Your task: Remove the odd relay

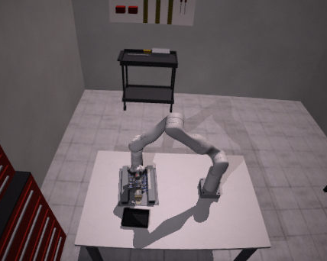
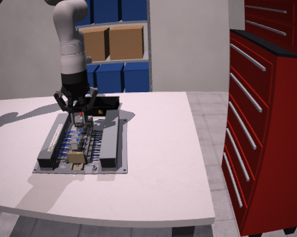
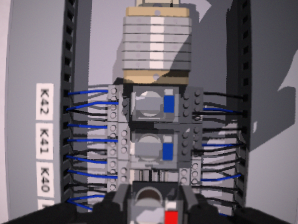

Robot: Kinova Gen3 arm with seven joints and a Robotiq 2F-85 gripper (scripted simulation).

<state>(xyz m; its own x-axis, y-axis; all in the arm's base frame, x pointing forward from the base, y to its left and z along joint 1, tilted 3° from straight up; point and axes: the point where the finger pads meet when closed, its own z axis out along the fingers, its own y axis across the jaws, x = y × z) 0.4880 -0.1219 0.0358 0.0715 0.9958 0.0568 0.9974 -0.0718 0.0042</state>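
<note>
Now: hand 4 cm short of the black parts tray, 27 cm to the right of it and 8 cm above it. The rest, counted from my hand: red-button relay 1 cm below.
</note>
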